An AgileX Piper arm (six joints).
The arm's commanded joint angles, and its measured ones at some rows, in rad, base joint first. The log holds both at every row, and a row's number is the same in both.
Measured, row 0: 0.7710, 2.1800, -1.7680, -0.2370, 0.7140, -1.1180
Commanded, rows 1 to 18: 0.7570, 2.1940, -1.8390, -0.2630, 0.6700, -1.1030; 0.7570, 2.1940, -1.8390, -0.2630, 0.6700, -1.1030; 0.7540, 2.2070, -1.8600, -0.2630, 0.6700, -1.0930; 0.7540, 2.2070, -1.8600, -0.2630, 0.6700, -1.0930; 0.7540, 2.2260, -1.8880, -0.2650, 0.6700, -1.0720; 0.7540, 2.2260, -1.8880, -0.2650, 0.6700, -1.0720; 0.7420, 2.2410, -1.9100, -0.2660, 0.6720, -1.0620; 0.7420, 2.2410, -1.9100, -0.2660, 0.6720, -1.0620; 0.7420, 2.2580, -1.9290, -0.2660, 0.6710, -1.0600; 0.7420, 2.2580, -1.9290, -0.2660, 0.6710, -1.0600; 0.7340, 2.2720, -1.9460, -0.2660, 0.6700, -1.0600; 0.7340, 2.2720, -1.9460, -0.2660, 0.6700, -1.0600; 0.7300, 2.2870, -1.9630, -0.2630, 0.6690, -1.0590; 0.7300, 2.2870, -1.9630, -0.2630, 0.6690, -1.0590; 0.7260, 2.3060, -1.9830, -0.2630, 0.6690, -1.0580; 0.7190, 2.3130, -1.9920, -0.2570, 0.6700, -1.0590; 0.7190, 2.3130, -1.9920, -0.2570, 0.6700, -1.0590; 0.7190, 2.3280, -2.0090, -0.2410, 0.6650, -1.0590
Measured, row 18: 0.7250, 2.3270, -1.9710, -0.2390, 0.7180, -1.0660
